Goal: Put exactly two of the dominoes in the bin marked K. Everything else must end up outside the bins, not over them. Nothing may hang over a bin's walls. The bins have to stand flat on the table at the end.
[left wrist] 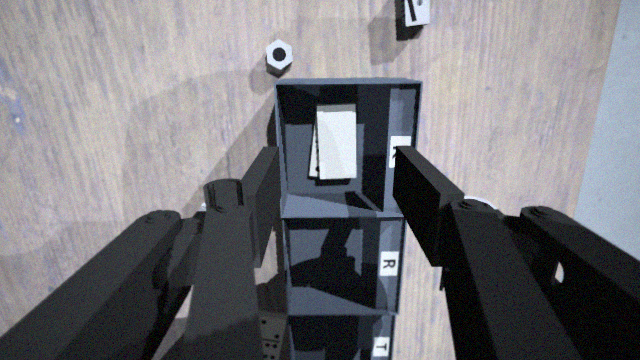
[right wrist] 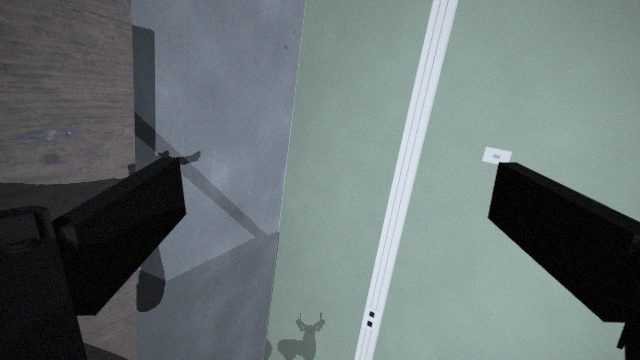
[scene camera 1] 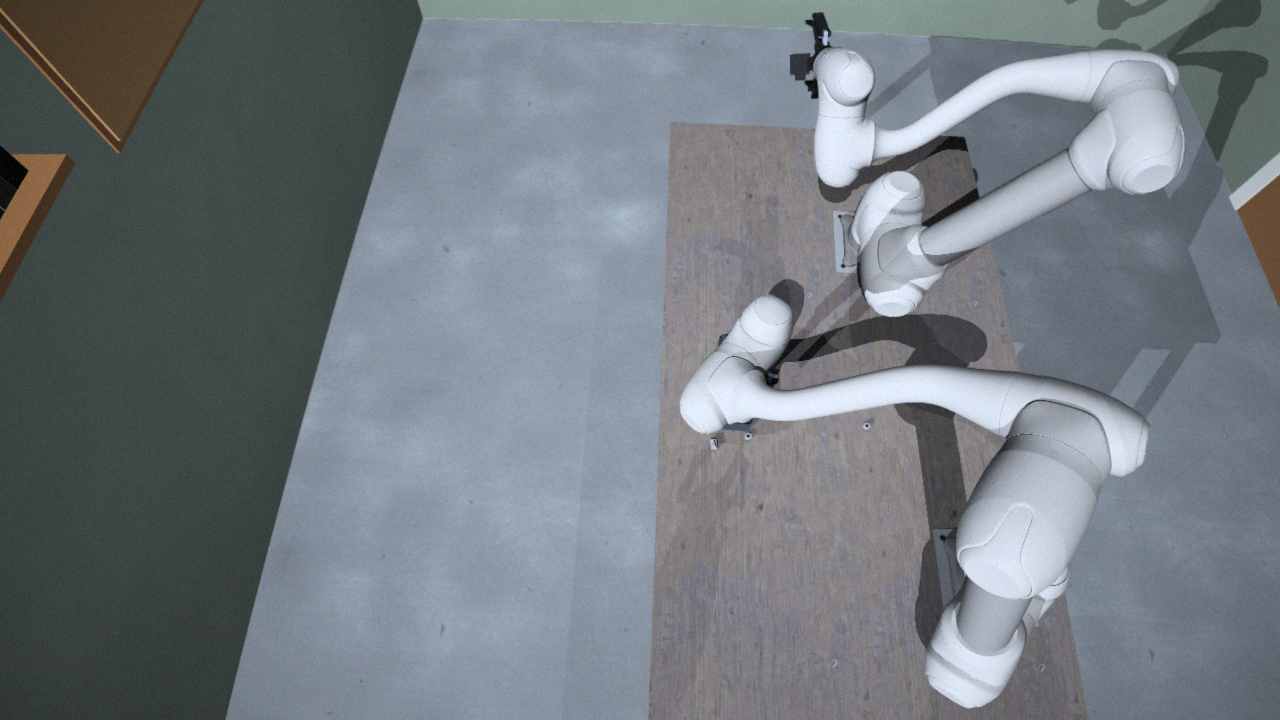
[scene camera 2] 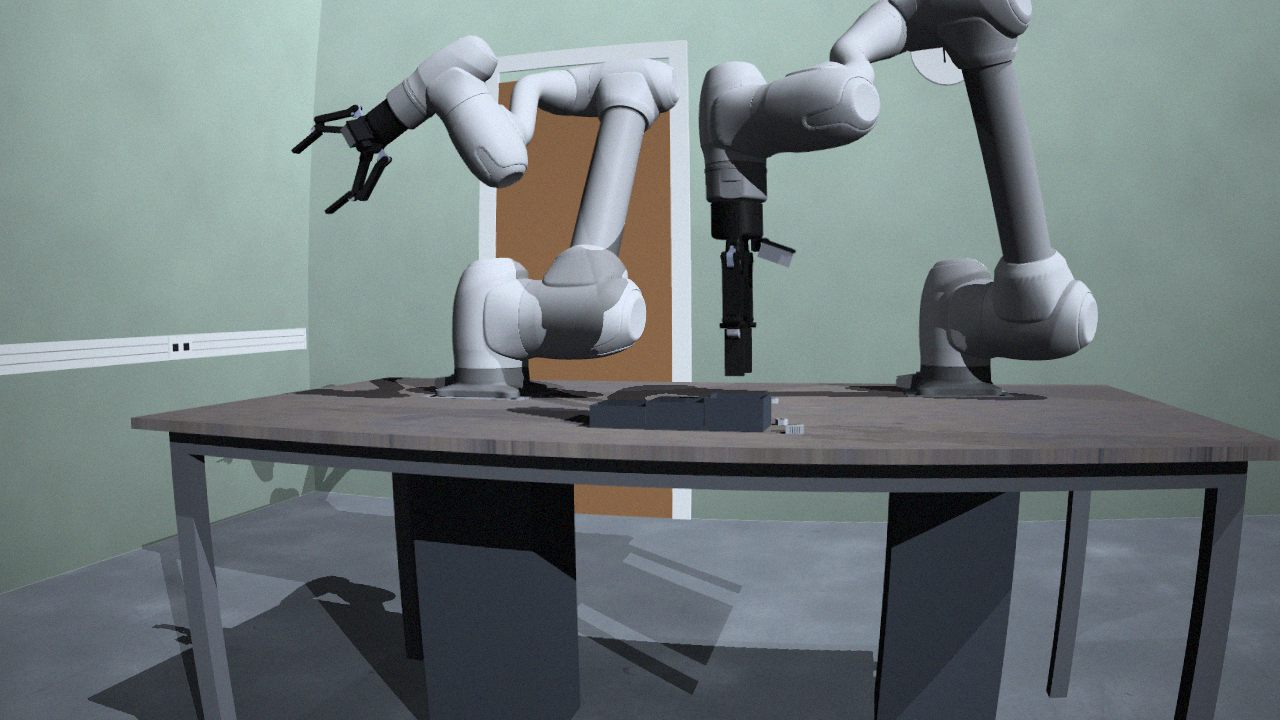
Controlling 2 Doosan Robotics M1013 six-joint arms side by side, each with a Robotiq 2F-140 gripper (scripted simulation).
Path:
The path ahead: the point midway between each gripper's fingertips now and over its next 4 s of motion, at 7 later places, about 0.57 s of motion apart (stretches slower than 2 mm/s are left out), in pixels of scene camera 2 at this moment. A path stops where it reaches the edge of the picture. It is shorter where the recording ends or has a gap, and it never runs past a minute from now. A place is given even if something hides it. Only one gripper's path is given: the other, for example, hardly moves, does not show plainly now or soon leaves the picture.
My left gripper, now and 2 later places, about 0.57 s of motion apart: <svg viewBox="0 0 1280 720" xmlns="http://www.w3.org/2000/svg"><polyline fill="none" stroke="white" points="738,374 738,317 737,283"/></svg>

